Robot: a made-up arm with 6 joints.
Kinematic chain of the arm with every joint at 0, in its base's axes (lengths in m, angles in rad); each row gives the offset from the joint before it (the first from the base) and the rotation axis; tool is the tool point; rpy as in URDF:
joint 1: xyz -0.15 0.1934 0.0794 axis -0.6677 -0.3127 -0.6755
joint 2: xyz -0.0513 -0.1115 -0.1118 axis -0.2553 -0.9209 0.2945
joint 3: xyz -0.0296 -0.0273 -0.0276 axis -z
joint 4: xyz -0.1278 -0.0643 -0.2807 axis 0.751 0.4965 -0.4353
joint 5: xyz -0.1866 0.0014 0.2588 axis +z
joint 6: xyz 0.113 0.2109 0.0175 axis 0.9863 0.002 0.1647
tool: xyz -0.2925 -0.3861 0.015 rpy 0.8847 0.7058 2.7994
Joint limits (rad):
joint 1: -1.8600..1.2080
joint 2: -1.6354..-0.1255
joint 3: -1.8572..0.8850
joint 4: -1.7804..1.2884
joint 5: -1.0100..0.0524
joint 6: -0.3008..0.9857
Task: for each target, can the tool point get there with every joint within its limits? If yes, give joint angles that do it. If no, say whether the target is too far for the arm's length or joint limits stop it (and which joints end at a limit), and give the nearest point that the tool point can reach.
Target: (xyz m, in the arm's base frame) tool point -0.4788 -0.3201 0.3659
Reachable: yes | joints -1.0790 -0.9078 0.2156 -0.7459 -0.9010 -0.0550
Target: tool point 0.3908 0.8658 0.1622
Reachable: no: joint limits stop it (at a limit: joint 1, joint 2, joint 3, joint 6) | nearest point 0.1772 0.7218 0.0917 | short by 0.267 m
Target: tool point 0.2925 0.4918 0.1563
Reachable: no: joint limits stop it (at a limit: joint 1, joint 2, joint 3, joint 5, joint 6) | nearest point 0.2388 0.4961 0.1544 | short by 0.054 m
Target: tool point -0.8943 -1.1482 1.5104
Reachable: no: too far | nearest point -0.5236 -0.3742 0.5649 | short by 1.277 m
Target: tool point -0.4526 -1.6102 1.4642
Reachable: no: too far | nearest point -0.3445 -0.4968 0.4923 | short by 1.482 m
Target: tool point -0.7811 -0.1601 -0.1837
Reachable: yes | joints 0.4147 -0.3194 -0.5788 -0.1884 -0.6911 0.6426
